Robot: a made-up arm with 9 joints. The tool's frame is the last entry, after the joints.
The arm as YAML. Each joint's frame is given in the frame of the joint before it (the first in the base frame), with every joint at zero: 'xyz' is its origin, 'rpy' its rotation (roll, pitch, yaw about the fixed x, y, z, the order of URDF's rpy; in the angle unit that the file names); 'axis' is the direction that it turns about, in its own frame. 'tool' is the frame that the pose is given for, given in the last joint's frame.
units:
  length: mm
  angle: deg
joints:
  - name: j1
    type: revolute
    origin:
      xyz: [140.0, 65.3, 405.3]
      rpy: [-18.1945, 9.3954, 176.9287]
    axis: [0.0, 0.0, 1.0]
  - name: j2
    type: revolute
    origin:
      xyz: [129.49, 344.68, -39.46]
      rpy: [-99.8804, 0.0, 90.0]
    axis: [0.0, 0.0, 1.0]
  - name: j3
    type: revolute
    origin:
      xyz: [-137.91, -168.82, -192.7]
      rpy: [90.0, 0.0, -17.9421]
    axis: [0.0, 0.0, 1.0]
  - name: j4
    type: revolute
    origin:
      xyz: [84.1, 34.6, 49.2]
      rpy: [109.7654, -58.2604, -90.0]
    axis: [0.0, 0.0, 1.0]
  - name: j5
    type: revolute
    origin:
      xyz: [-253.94, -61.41, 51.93]
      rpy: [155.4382, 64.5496, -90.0]
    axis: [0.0, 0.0, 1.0]
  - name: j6
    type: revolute
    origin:
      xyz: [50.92, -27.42, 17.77]
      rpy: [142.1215, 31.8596, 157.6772]
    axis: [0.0, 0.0, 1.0]
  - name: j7
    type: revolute
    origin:
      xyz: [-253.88, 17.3, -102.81]
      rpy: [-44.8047, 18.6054, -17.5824]
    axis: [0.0, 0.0, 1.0]
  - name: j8
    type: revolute
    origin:
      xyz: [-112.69, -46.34, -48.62]
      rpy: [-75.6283, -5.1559, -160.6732]
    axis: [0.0, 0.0, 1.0]
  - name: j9
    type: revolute
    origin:
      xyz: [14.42, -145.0, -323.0]
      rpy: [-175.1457, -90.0, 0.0]
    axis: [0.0, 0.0, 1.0]
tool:
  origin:
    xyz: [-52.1, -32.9, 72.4]
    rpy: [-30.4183, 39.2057, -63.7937]
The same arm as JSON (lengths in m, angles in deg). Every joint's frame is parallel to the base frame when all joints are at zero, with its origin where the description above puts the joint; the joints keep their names.
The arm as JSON. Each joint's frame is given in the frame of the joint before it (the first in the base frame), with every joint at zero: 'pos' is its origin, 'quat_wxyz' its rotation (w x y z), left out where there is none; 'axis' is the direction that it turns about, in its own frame. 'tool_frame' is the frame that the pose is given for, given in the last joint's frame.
{"length_unit": "m", "angle_unit": "deg", "joints": [{"joint": "j1", "pos": [0.14, 0.0653, 0.4053], "axis": [-0.171592, -0.303486, 0.937258]}, {"joint": "j2", "pos": [-0.1208, -0.3091, -0.1643], "axis": "+x"}, {"joint": "j3", "pos": [-0.1927, 0.0792, 0.2031], "axis": "+z"}, {"joint": "j4", "pos": [0.0346, -0.0841, 0.0492], "axis": [-0.287595, 0.941085, -0.177897]}, {"joint": "j5", "pos": [0.0695, 0.0281, -0.2556], "axis": [0.988359, -0.090096, 0.122595]}, {"joint": "j6", "pos": [0.0098, -0.0534, 0.0267], "axis": [-0.662803, -0.538302, -0.520502]}, {"joint": "j7", "pos": [0.1842, -0.1588, 0.1272], "axis": [-0.247208, -0.0079, -0.96893]}, {"joint": "j8", "pos": [0.0085, -0.1214, 0.049], "axis": "-x"}, {"joint": "j9", "pos": [0.323, -0.0021, -0.1457], "axis": "-y"}], "tool_frame": {"pos": [0.0521, -0.0724, 0.0329], "quat_wxyz": [0.573502, 0.000113, -0.60602, 0.551212]}}
